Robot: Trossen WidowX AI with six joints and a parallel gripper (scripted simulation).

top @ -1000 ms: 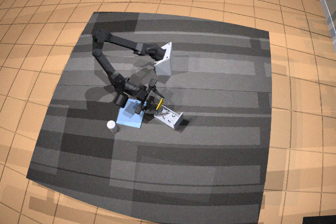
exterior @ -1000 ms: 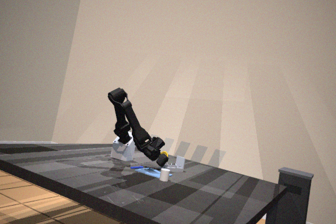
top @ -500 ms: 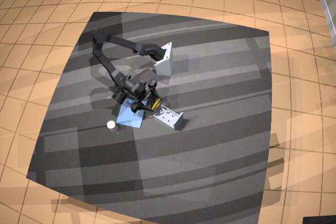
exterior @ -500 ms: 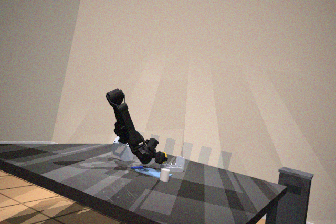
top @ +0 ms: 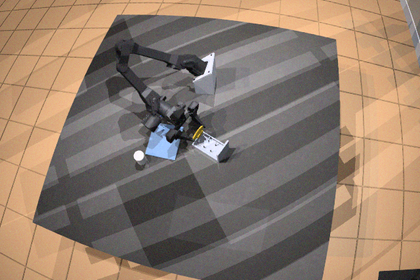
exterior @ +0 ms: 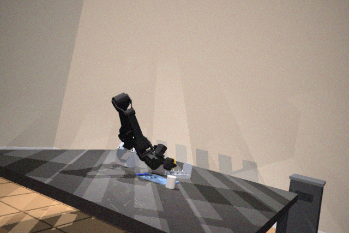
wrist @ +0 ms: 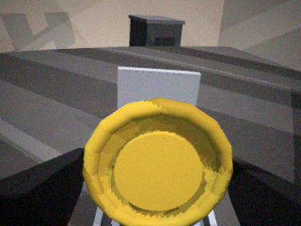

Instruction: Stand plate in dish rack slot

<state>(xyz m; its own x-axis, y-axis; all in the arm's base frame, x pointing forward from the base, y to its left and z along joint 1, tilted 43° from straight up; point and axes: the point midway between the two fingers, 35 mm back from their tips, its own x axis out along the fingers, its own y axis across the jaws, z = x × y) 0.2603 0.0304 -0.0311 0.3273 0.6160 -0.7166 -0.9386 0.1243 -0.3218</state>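
Now: the dish rack 40 mm to the left of my gripper tip, 40 mm below it and 20 mm ahead of it. The rest, counted from my gripper tip: white cup: 210 mm to the right, 150 mm ahead, 40 mm below; yellow plate: 10 mm to the right; light blue mat: 150 mm to the right, 60 mm below, 40 mm ahead.
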